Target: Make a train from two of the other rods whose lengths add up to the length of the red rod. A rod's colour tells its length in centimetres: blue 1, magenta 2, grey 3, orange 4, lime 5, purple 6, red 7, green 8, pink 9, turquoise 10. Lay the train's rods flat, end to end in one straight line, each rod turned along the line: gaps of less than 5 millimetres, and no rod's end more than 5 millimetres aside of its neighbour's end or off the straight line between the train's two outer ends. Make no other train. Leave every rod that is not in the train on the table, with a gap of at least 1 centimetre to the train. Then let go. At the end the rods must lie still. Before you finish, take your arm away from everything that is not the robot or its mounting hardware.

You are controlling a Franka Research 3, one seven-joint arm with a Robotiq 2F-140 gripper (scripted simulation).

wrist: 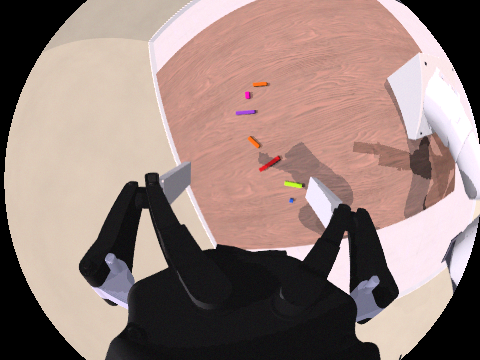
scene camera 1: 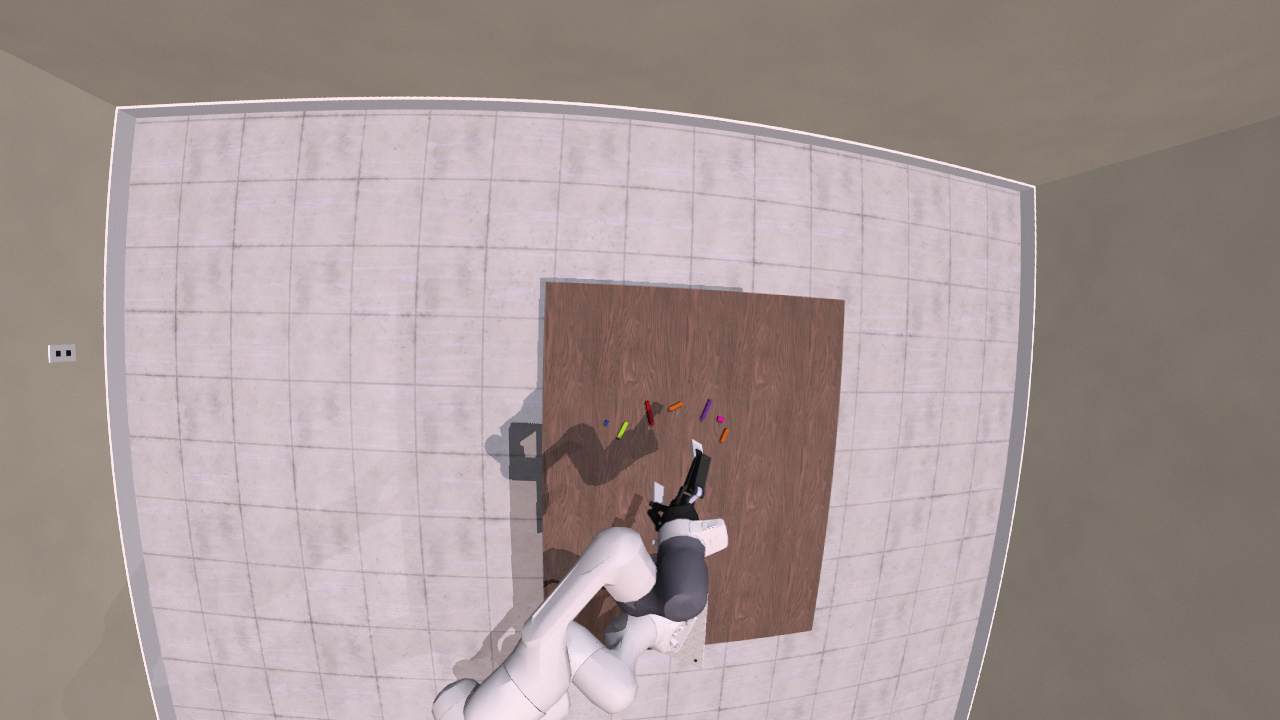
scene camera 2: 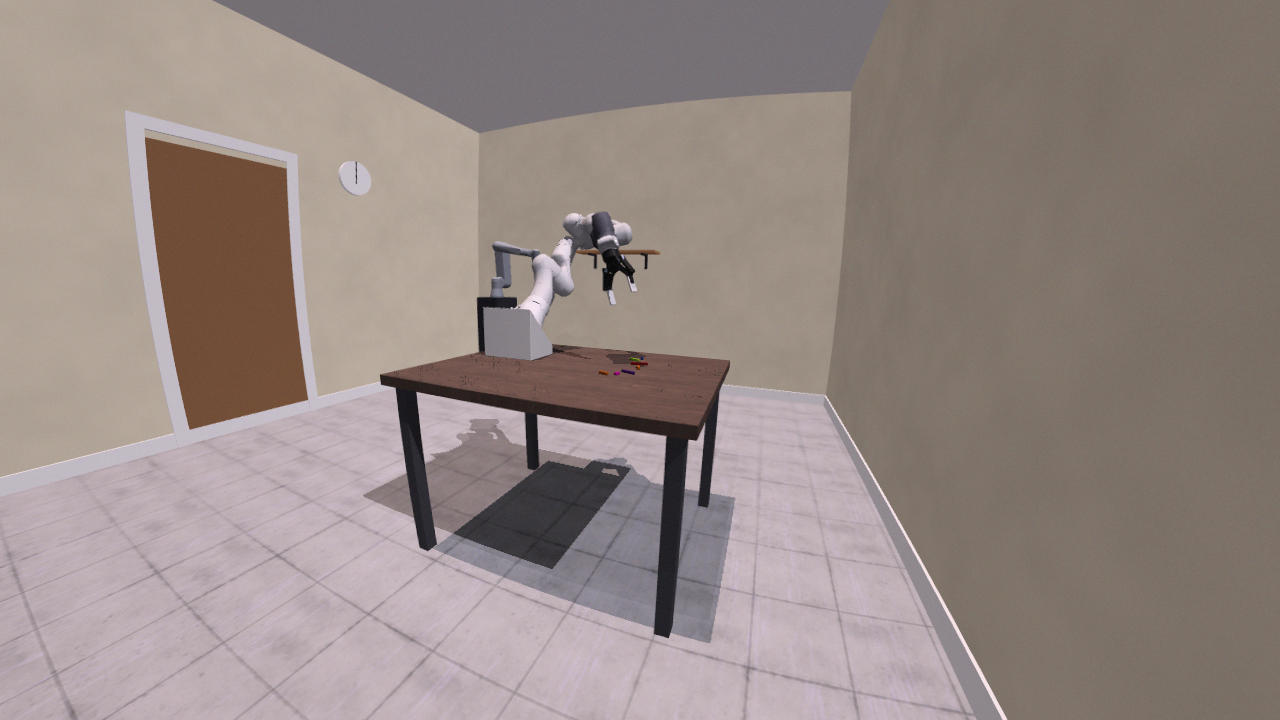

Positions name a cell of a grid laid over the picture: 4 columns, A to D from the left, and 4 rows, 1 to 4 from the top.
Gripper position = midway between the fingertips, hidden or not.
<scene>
My gripper shows in the wrist view (C3), in scene camera 1 (C3) and in scene camera 2 (B2).
</scene>
